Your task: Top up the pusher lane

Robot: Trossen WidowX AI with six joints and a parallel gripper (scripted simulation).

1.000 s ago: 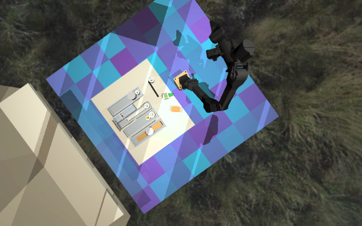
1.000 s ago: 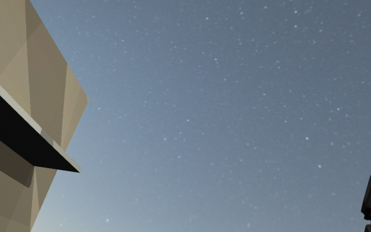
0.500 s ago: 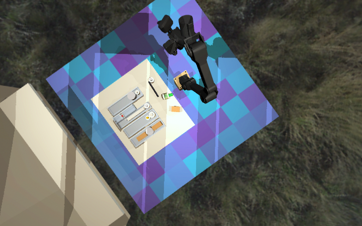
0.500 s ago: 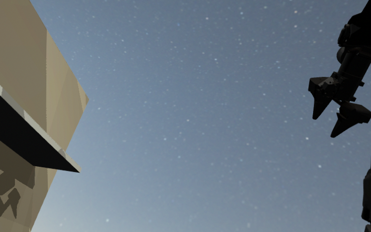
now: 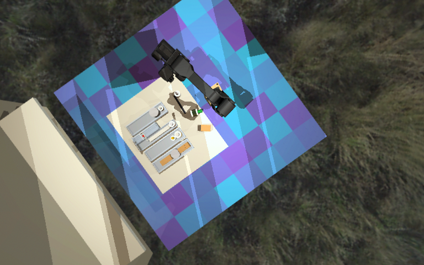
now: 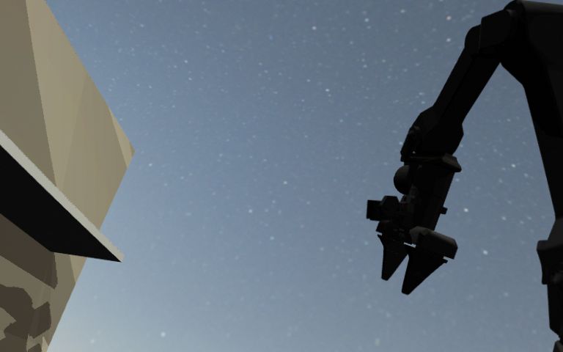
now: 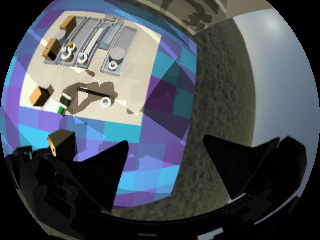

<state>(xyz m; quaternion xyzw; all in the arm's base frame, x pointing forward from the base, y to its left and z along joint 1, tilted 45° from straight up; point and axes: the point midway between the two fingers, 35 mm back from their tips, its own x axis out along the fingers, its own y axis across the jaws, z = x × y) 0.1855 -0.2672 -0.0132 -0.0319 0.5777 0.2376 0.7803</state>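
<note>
The black bar lies 60 mm ahead of my gripper tip, 150 mm to the left of it and 300 mm below it.
</note>
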